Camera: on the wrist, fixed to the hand. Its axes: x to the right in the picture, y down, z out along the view.
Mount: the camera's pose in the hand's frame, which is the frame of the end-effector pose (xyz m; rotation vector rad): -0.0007 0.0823 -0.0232 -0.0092 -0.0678 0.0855
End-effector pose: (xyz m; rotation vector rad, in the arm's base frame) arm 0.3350 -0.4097 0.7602 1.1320 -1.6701 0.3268
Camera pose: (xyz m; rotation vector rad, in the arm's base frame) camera 0.2830 -0.3510 0.7942 1.0773 -1.7814 0.3378
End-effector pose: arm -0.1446 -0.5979 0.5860 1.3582 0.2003 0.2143
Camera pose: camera -0.1544 -0.5600 0.6620 1.3640 0.0845 0.2401
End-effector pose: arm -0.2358 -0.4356 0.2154 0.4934 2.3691 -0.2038
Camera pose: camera -0.2163 -0.3541 0.2322 0.5733 2.2769 -0.1679
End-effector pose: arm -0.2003 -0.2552 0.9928 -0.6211 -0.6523 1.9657
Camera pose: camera -0.2358 -0.2857 0.9212 -0.5988 -0.6867 2.0718
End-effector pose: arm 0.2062 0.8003 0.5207 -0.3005 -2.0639 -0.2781
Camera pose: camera 0.2522 0.8704 0.5372 -0.4077 -2.1108 -0.2282
